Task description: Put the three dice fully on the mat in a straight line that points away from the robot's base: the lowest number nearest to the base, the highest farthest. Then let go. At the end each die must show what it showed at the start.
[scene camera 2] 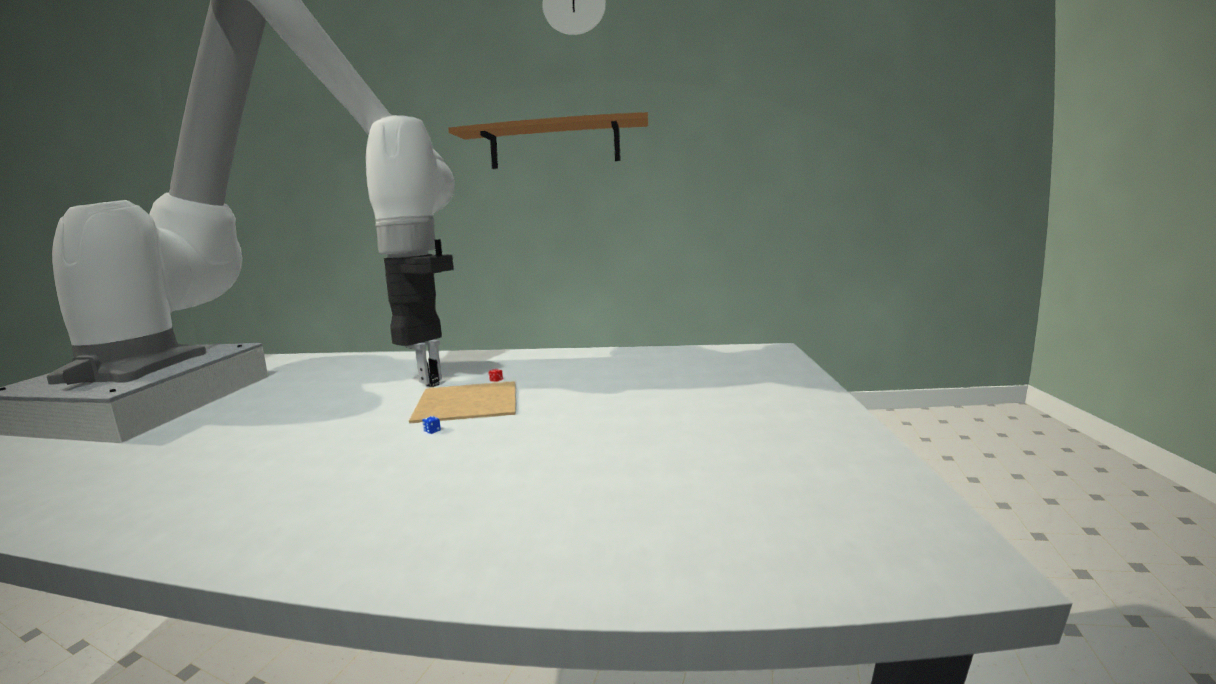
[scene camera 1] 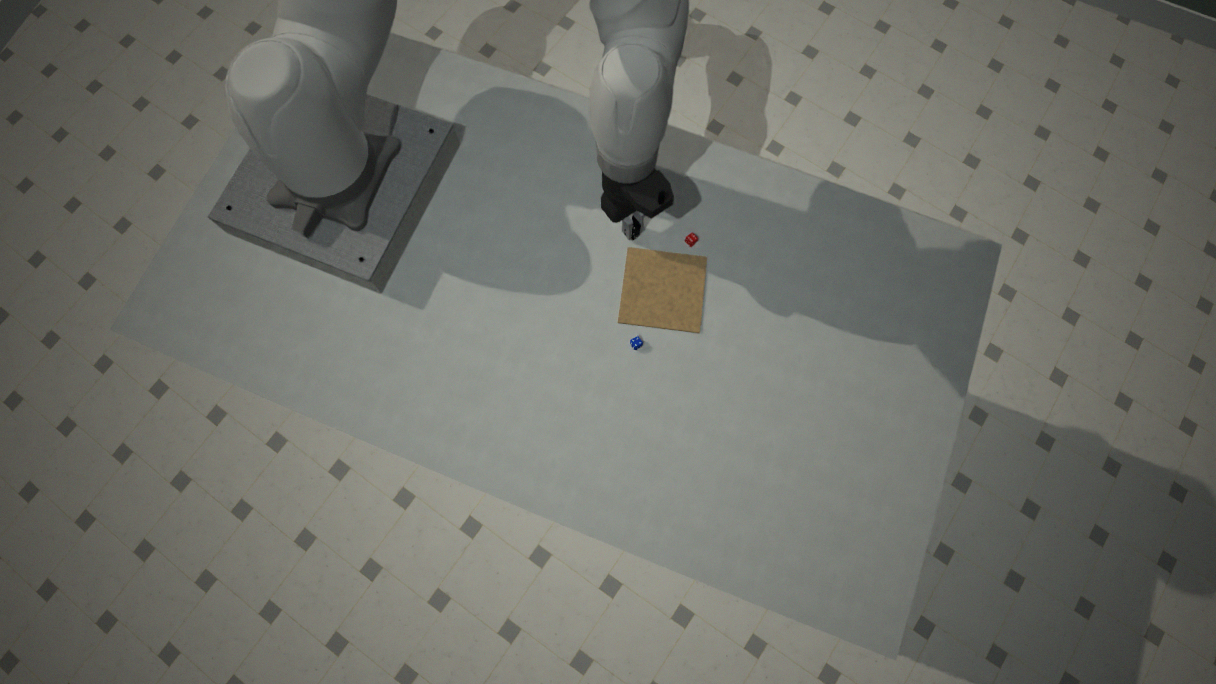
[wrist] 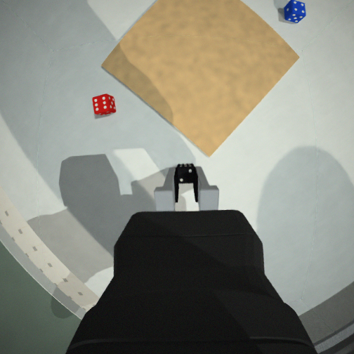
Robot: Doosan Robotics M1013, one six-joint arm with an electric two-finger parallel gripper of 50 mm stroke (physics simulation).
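Places are measured from the arm's base along level axes (x ahead, y left, z up), in centimetres.
Pixels of known places: gripper, fingertip midpoint: (scene camera 2: 430, 381) (scene camera 1: 632, 231); arm's base, link origin: (scene camera 2: 131, 367) (scene camera 1: 335, 173).
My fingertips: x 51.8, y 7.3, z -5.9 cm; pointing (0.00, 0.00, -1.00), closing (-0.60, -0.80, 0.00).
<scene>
Ahead of a thing's pixels: the offset from my fingertips to its top centre. Level surfaces: height alone.
My gripper (scene camera 1: 632, 228) (scene camera 2: 430, 372) (wrist: 185, 177) is shut on a black die (wrist: 186, 173), whose upper face shows two white pips. The fingertips are low over the table, beside the mat's near corner in the wrist view; any gap under the die cannot be told. The tan square mat @(dz -0.2, dx +8.2, dy -8.7 cm) (scene camera 1: 663, 290) (scene camera 2: 467, 401) (wrist: 210, 70) bears no die. A red die @(dz +1.0, dx +10.5, dy +1.5 cm) (scene camera 1: 691, 239) (scene camera 2: 495, 375) (wrist: 104, 104) lies off the mat, with six pips up. A blue die @(dz +1.0, dx +6.6, dy -19.5 cm) (scene camera 1: 636, 342) (scene camera 2: 431, 425) (wrist: 295, 11) lies off the mat's opposite side; its pip count is hard to read.
The robot's base stands on a grey block (scene camera 1: 340, 248) (scene camera 2: 63, 414) at the left of the pale table @(dz -0.6 cm) (scene camera 1: 527, 408) (scene camera 2: 595, 510). The arm's shadows cross the table and part of the mat. A wooden shelf (scene camera 2: 552, 125) hangs on the wall behind.
</scene>
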